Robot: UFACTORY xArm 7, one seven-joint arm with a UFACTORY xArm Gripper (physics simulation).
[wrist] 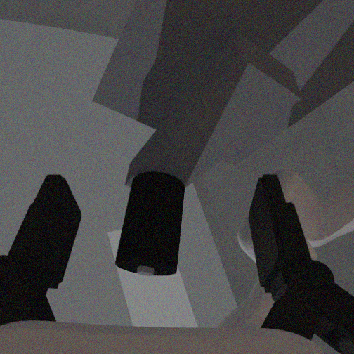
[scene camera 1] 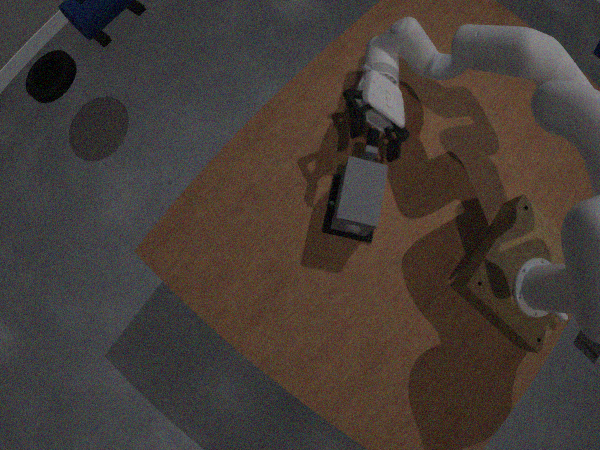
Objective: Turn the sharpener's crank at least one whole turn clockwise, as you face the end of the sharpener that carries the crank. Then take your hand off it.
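Places are measured from the arm's base along level axes (x ahead, y left, z up), in centimetres.
Where they show: gripper, fingertip midpoint: (scene camera 1: 375, 147); arm's base, origin of the base link: (scene camera 1: 536, 287).
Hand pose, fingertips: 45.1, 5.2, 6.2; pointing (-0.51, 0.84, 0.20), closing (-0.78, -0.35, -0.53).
Things, the pixels of their top centre, and the offset from my fingertips, as dx, dy, dz. "spot": a spot on its surface instead. Level surfaces: height alone.
- sharpener, surface spot: (scene camera 1: 363, 192) spot: -3.5, +7.4, -1.6
- brown table top, its level: dz -14.4
- small pale part, surface spot: (scene camera 1: 371, 150) spot: +0.3, +1.0, +0.1
The sharpener (scene camera 1: 363, 192) is a grey box on a dark base, standing on the brown table top (scene camera 1: 225, 210) in the scene view. Its crank is at the end nearest my gripper; a small pale part (scene camera 1: 371, 150) of it shows there. The crank's black cylindrical handle (wrist: 151, 225) stands between my fingers in the wrist view, with a gap on each side, nearer the left finger. My gripper (scene camera 1: 374, 145) (wrist: 161, 194) is open wide and holds nothing. Dim light and shadows hide the crank arm's exact angle.
The arm's yellowish mounting board (scene camera 1: 510, 300) is at the right of the table, with the white arm (scene camera 1: 505, 47) reaching over the back. A black disc (scene camera 1: 51, 76) and a blue object (scene camera 1: 95, 15) are beyond the table at upper left.
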